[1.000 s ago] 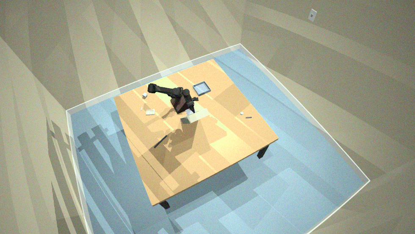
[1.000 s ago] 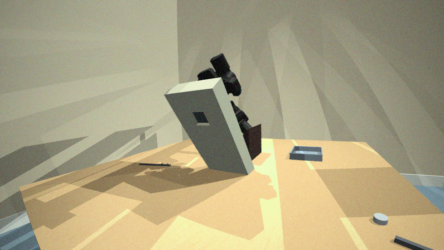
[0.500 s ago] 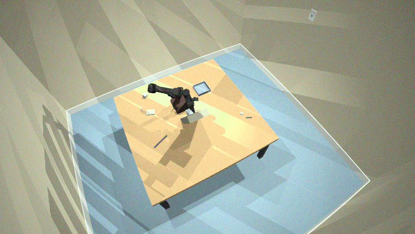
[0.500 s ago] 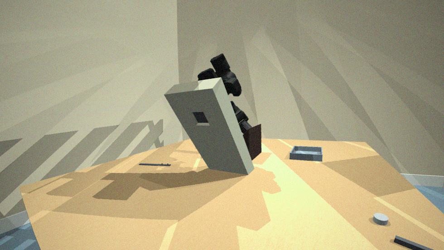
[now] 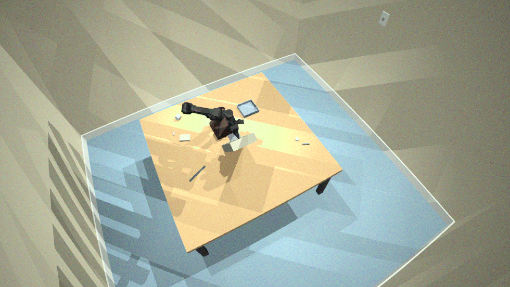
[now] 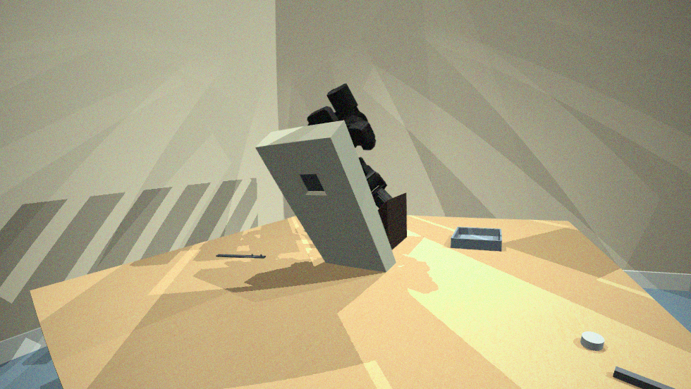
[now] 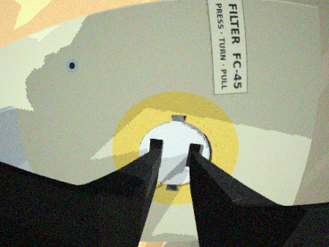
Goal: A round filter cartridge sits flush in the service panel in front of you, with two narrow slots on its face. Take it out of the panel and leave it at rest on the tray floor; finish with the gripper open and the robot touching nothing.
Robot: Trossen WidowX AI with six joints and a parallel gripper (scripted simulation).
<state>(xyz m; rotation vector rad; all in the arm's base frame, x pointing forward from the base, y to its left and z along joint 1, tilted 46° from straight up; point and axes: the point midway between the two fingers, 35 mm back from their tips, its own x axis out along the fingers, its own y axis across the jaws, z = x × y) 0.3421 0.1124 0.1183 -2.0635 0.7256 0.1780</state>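
Right now my gripper tip is 10 mm short of the white round filter cartridge and 10 mm above it. The rest, counted from my gripper tip: blue-grey tray: 420 mm behind, 290 mm to the left, 250 mm below; grey service panel: 80 mm below, 30 mm behind; short dark bar: 520 mm to the left, 260 mm below, 150 mm ahead.
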